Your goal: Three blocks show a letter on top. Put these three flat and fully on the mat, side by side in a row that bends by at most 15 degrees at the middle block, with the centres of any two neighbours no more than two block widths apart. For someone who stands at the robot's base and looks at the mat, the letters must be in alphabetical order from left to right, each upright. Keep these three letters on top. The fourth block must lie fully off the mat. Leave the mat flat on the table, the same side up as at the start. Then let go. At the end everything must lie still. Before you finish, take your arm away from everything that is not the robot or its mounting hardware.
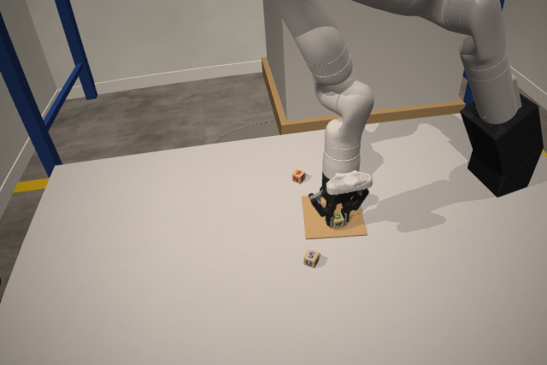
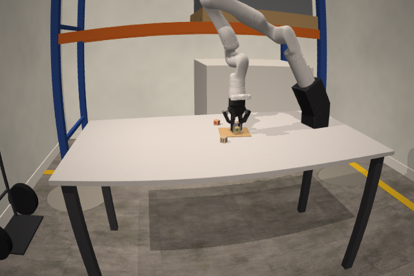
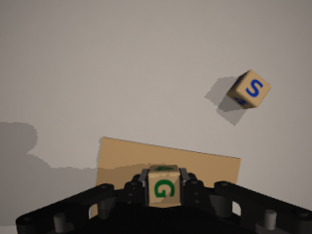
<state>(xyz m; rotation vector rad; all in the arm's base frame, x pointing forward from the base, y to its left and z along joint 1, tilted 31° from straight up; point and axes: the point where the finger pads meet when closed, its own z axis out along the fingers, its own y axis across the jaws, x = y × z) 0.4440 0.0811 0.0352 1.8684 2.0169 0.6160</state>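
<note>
Right now the tan mat is 40 mm to the right of my hand and 30 mm below it. From my hand the other things lie so: block (70 mm ahead, 90 mm to the left, 20 mm below).
</note>
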